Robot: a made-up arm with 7 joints. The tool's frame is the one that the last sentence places.
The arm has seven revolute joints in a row. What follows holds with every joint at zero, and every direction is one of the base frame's.
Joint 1 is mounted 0.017 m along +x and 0.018 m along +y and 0.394 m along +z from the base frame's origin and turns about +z.
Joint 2 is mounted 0.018 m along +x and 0.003 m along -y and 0.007 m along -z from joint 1 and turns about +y.
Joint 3 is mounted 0.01 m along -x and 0.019 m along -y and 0.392 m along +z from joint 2 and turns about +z.
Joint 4 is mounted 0.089 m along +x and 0.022 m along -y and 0.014 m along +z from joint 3 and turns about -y.
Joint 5 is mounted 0.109 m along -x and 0.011 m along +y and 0.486 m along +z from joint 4 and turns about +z.
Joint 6 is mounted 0.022 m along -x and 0.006 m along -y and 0.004 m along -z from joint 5 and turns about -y.
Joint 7 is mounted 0.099 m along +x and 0.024 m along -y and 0.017 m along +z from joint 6 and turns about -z.
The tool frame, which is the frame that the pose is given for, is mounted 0.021 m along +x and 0.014 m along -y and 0.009 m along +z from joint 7; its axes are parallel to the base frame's.
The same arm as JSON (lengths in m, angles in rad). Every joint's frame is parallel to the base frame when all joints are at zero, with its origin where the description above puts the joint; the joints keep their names.
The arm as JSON. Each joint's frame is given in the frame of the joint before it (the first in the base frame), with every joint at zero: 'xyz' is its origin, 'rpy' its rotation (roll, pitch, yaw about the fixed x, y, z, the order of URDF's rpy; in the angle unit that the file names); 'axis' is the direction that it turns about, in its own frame. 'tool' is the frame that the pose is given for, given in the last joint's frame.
{"units": {"length": "m", "angle": "rad"}, "joints": [
  {"name": "joint 1", "type": "revolute", "origin": {"xyz": [0.017, 0.018, 0.394], "rpy": [0.0, 0.0, 0.0]}, "axis": "+z"},
  {"name": "joint 2", "type": "revolute", "origin": {"xyz": [0.018, -0.003, -0.007], "rpy": [0.0, 0.0, 0.0]}, "axis": "+y"},
  {"name": "joint 3", "type": "revolute", "origin": {"xyz": [-0.01, -0.019, 0.392], "rpy": [0.0, 0.0, 0.0]}, "axis": "+z"},
  {"name": "joint 4", "type": "revolute", "origin": {"xyz": [0.089, -0.022, 0.014], "rpy": [0.0, 0.0, 0.0]}, "axis": "-y"},
  {"name": "joint 5", "type": "revolute", "origin": {"xyz": [-0.109, 0.011, 0.486], "rpy": [0.0, 0.0, 0.0]}, "axis": "+z"},
  {"name": "joint 6", "type": "revolute", "origin": {"xyz": [-0.022, -0.006, -0.004], "rpy": [0.0, 0.0, 0.0]}, "axis": "-y"},
  {"name": "joint 7", "type": "revolute", "origin": {"xyz": [0.099, -0.024, 0.017], "rpy": [0.0, 0.0, 0.0]}, "axis": "-z"}
], "tool": {"origin": {"xyz": [0.021, -0.014, 0.009], "rpy": [0.0, 0.0, 0.0]}}}

